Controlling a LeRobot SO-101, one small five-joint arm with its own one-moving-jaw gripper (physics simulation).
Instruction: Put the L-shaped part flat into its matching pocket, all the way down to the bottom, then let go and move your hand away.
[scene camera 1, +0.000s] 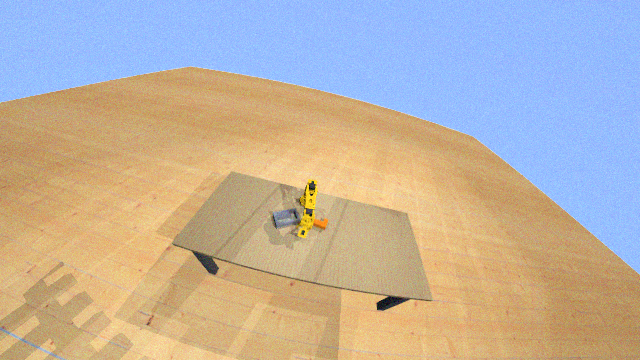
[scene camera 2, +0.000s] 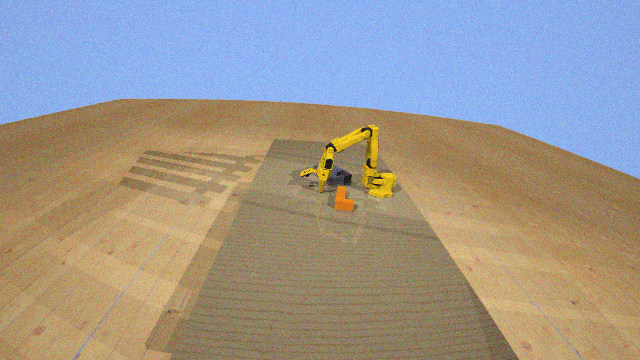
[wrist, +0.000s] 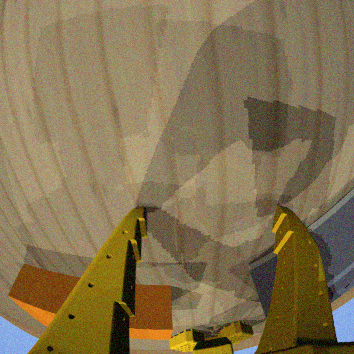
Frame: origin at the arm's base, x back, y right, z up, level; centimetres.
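Seen in the pictures: end effector, tool point: (scene camera 2: 320, 191) (wrist: 145, 218); arm's base, origin of the base link: (scene camera 2: 373, 190) (wrist: 211, 330).
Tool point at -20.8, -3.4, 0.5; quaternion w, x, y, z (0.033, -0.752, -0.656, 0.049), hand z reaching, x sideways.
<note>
Offsets run from my tool point to a thing's top centre, as dx, dy, dz. Level surfaces: height alone.
The orange L-shaped part @(+8.2, -5.8, +2.5) (scene camera 1: 321, 223) (scene camera 2: 344, 204) (wrist: 152, 305) lies on the table beside the gripper, outside the grey holder. The grey-blue holder @(+5.3, +13.2, +3.2) (scene camera 1: 286, 225) (scene camera 2: 342, 176) (wrist: 344, 223) with the recess stands on the other side of the gripper. My gripper (scene camera 1: 305, 224) (scene camera 2: 321, 189) (wrist: 211, 207) points down between the two, low over the table. Its jaws are partly open with a V-shaped gap and nothing between them. In the wrist view the left jaw covers part of the orange part, and the right jaw covers part of the holder. The pocket floor is hidden there.
The brown table @(dz -0.5) (scene camera 1: 370, 250) (scene camera 2: 340, 300) carries everything, with dark shadows of the arm near the holder. The yellow arm's base (scene camera 2: 381, 186) stands near the table's edge, behind the part and the holder.
</note>
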